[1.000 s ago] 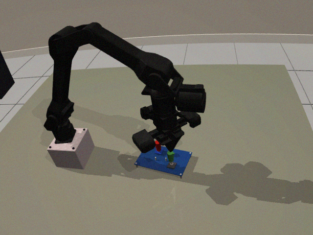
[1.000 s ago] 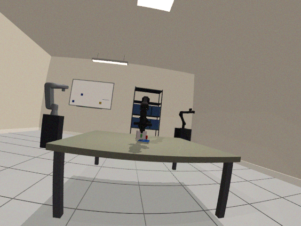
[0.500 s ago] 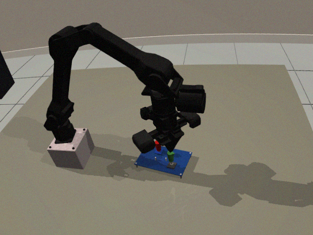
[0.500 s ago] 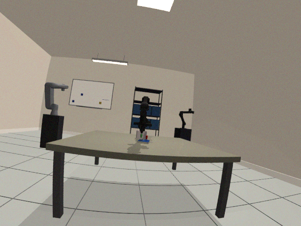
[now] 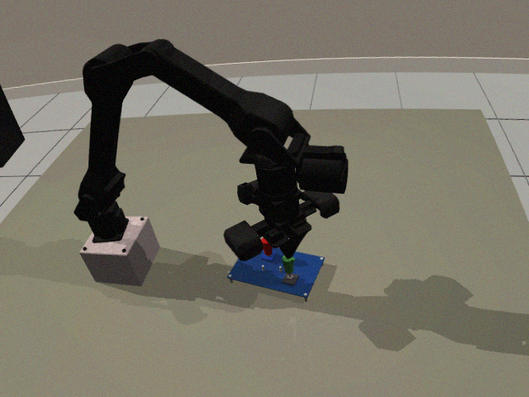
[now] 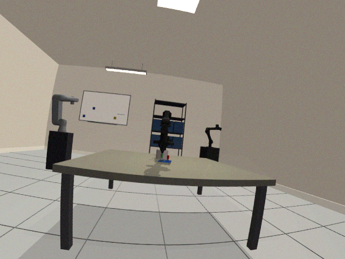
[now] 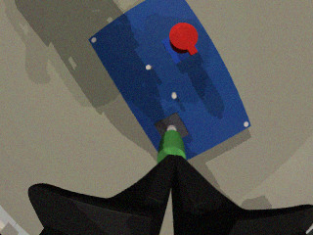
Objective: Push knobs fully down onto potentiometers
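My gripper tip is now 20 mm above the green knob. From my gripper tip the other things lie so: red knob 40 mm behind, 60 mm to the left, 30 mm below.
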